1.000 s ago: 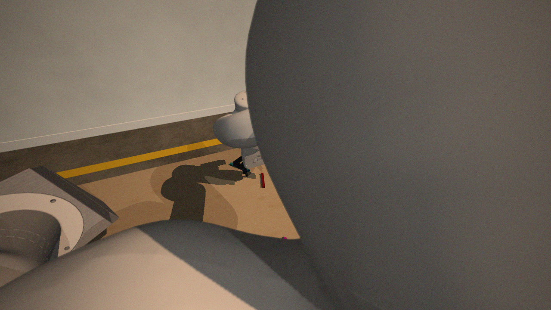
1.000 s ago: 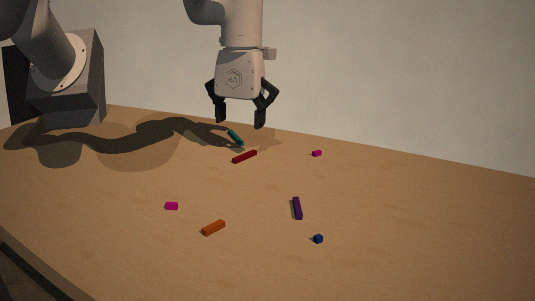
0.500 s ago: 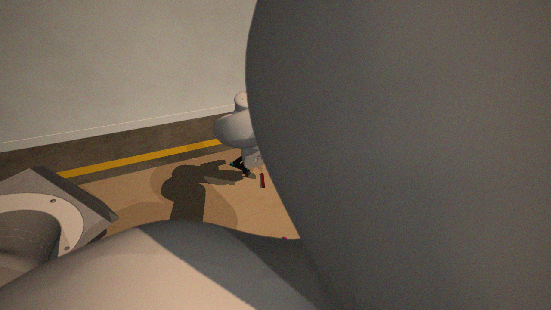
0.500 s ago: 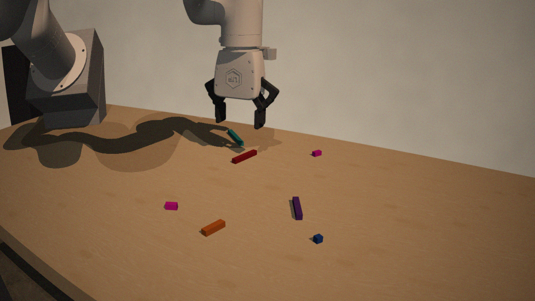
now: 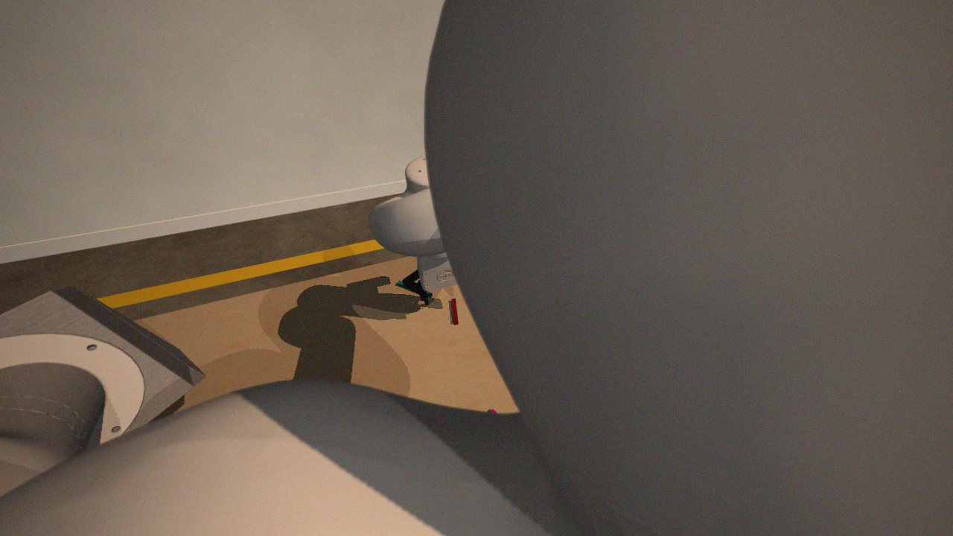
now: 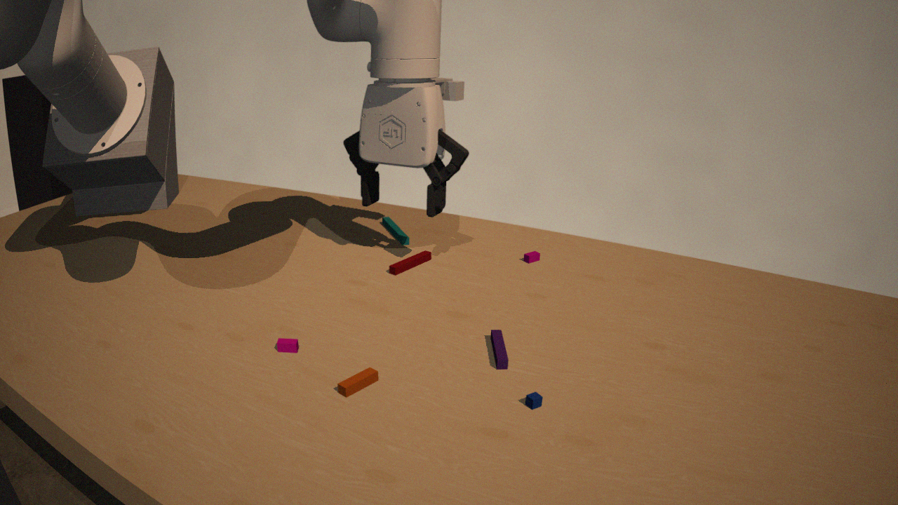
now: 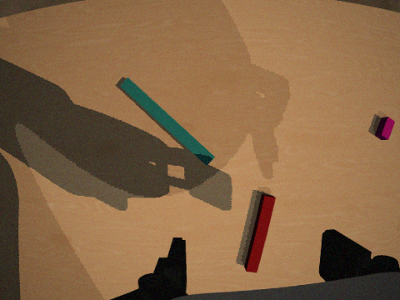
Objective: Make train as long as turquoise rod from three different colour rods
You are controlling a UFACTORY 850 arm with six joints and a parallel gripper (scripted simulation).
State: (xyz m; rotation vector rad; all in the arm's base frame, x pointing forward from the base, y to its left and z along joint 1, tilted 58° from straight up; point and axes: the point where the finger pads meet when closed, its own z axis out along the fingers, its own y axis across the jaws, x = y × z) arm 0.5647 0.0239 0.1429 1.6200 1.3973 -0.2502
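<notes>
My gripper is now 310 mm to the left of the blue rod, 150 mm short of it and 70 mm above it. Also, from my hand: purple rod (220 mm to the right, 120 mm ahead, 70 mm below); red rod (70 mm below, 20 mm to the right, 10 mm ahead); turquoise rod (110 mm to the left, 70 mm below, 20 mm behind).
</notes>
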